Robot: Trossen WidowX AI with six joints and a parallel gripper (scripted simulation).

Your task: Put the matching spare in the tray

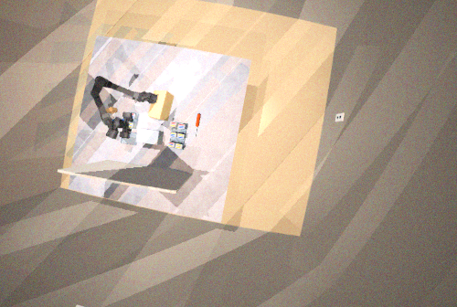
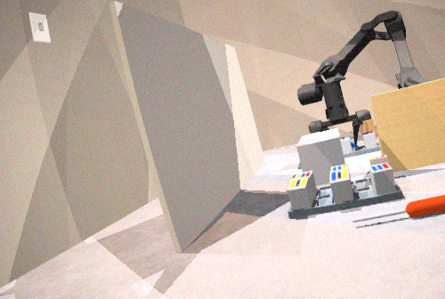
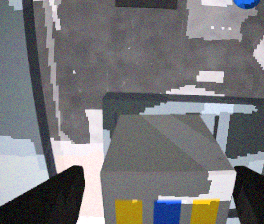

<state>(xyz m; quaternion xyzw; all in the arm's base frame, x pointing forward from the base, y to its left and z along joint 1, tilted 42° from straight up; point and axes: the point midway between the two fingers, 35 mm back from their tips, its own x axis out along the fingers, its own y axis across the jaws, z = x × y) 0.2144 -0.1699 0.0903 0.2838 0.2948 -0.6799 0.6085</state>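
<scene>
Now: the pale blue tray 100 mm ahead of my gripper tip, 20 mm to the right of it and 20 mm below it. Round my gripper tip: tall pale panel (310 mm ahead, 200 mm above, 170 mm to the left); grey mounted unit (180 mm to the left, 60 mm ahead, 30 mm above).
</scene>
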